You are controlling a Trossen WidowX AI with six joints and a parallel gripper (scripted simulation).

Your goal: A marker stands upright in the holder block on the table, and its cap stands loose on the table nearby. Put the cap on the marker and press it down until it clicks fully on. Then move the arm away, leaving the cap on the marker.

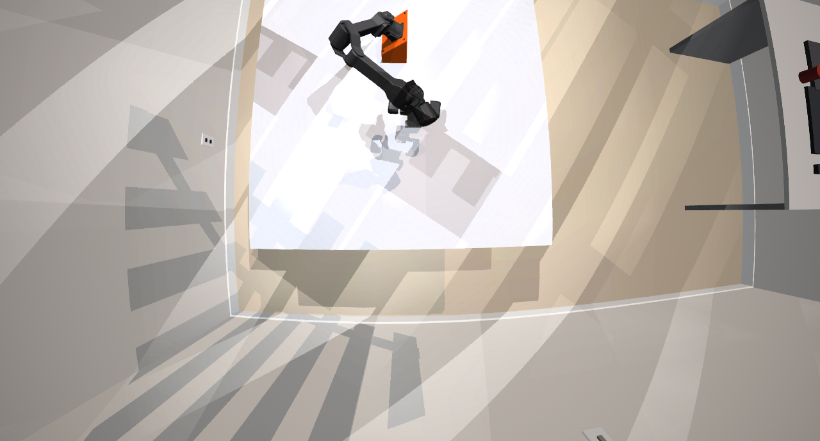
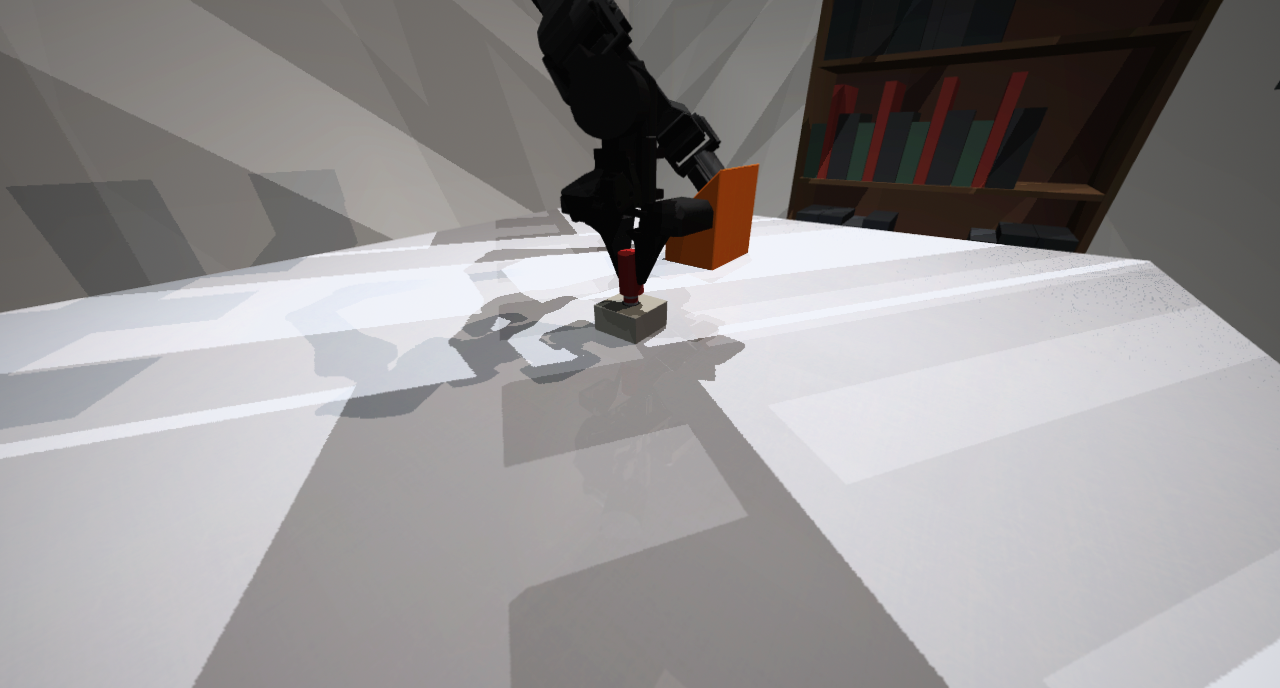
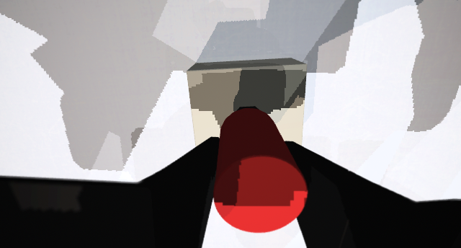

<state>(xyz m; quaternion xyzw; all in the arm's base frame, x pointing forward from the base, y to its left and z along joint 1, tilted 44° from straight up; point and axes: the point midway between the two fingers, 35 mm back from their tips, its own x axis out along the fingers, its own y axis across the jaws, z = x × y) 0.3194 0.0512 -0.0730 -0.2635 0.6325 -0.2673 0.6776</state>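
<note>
My gripper tip is 10 mm below the red cap. Round my gripper tip: holder block: 50 mm below.
</note>
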